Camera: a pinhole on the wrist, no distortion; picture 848 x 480 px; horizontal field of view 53.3 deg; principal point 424.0 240.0 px. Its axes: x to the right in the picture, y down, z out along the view. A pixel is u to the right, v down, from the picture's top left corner.
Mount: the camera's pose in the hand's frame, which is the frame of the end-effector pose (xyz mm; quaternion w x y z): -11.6 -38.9 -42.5 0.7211 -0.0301 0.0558 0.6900
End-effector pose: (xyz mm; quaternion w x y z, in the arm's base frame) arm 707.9 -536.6 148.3 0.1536 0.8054 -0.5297 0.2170
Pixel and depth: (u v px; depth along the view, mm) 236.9 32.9 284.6
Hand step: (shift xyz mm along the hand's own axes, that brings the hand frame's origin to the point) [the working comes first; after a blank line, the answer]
In the camera's frame: -63.0 -69.8 284.6

66.5 -70.3 245.2
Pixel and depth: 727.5 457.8 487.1
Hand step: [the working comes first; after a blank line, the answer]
In the camera's frame: 175.0 125.6 487.1

-110.7 199.1 423.6
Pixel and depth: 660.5 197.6 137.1
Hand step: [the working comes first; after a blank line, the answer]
In the camera's frame: 38.4 -6.9 137.1

2.2 15.3 88.6
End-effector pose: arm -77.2 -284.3 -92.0 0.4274 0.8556 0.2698 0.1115
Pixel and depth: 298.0 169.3 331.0
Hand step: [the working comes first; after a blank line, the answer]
In the camera's frame: -49.4 -27.7 331.0

26.9 -49.3 290.9
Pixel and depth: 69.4 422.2 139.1
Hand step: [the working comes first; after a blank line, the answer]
In the camera's frame: -58.4 30.0 139.1

-38.6 -78.7 103.6
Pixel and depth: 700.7 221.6 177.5
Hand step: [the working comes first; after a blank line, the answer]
In the camera's frame: 58.1 -3.9 177.5

1.6 39.9 126.4
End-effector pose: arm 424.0 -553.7 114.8 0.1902 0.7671 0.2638 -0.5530
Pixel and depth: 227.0 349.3 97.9
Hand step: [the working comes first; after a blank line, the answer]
In the camera's frame: -22.8 12.7 97.9

-21.4 -49.2 57.8
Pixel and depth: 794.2 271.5 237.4
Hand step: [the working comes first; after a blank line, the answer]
In the camera's frame: 104.0 8.9 237.4

-6.9 93.2 180.6
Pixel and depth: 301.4 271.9 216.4
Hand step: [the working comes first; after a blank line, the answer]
In the camera's frame: -31.4 8.2 216.4

-12.6 -43.6 176.3
